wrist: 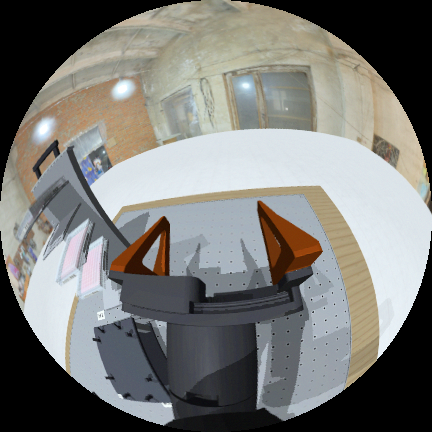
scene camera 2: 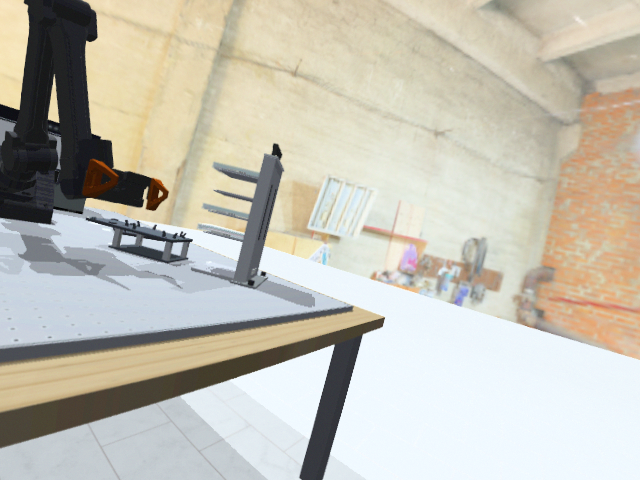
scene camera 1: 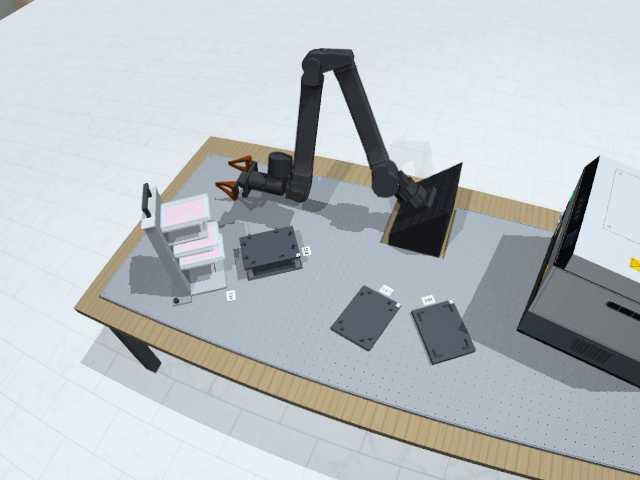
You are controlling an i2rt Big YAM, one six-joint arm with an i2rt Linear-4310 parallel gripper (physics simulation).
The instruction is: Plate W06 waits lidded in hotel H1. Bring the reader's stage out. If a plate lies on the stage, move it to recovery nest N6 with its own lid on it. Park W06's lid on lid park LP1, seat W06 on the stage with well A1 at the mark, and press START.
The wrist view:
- my gripper: 209,212
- rack post: 77,190
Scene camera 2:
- my gripper: 144,187
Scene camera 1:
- my gripper: 222,173
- flat dark pad: 444,335
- rack post: 181,281
